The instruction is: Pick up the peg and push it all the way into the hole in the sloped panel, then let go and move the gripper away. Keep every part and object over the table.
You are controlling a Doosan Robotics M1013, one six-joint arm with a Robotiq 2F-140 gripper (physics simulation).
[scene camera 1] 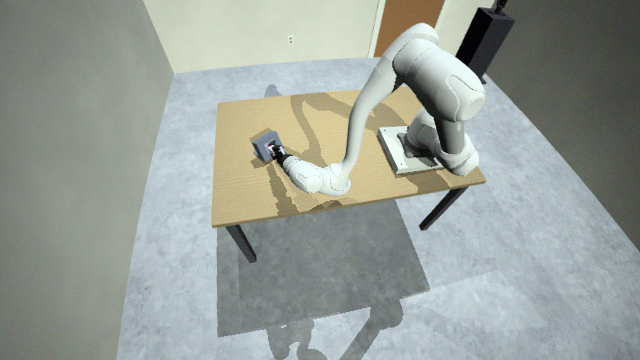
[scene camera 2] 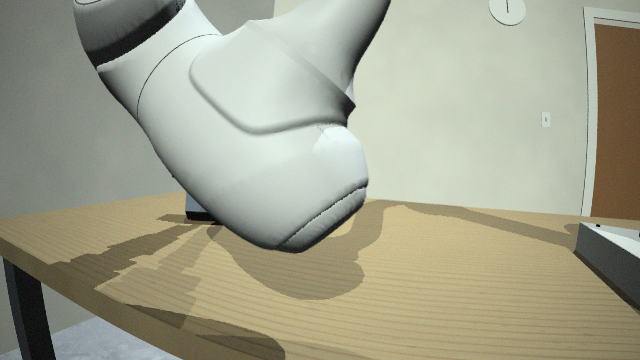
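Pixels of known places: gripper, between the fingertips: (scene camera 1: 271,148); arm's base, origin of its link: (scene camera 1: 415,145).
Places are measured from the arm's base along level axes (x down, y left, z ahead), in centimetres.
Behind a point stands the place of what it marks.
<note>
The blue-grey sloped panel (scene camera 1: 260,148) @[x -5.1, y -1.4, z 85.5 cm] (scene camera 2: 195,205) @[x 0.7, y 0.5, z 82.8 cm] stands on the left part of the table; in scene camera 2 a lower corner of it shows past the arm. My gripper (scene camera 1: 274,150) @[x -4.4, y -1.4, z 80.2 cm] is at the panel's face in scene camera 1, tilted, its fingertips close to the face. It is shut on the peg, of which a small light and reddish bit shows at most between the fingertips. The hole is hidden behind the fingers, and how deep the peg sits cannot be told. In scene camera 2 the arm hides the gripper, the peg and the hole.
The wooden table (scene camera 1: 240,200) @[x 3.8, y 22.6, z 96.6 cm] (scene camera 2: 450,280) @[x 3.8, y 7.3, z 39.9 cm] carries the arm's white base plate (scene camera 1: 392,150) @[x -1.0, y 3.4, z 15.5 cm] (scene camera 2: 607,255) @[x 1.1, y -0.3, z 17.3 cm] at the right. The arm's wrist (scene camera 1: 320,179) @[x -24.5, y 33.8, z 60.8 cm] (scene camera 2: 250,165) @[x -9.2, y 31.7, z 50.2 cm] hangs low near the table's front edge. A dark pedestal (scene camera 1: 482,42) stands on the floor behind the table.
</note>
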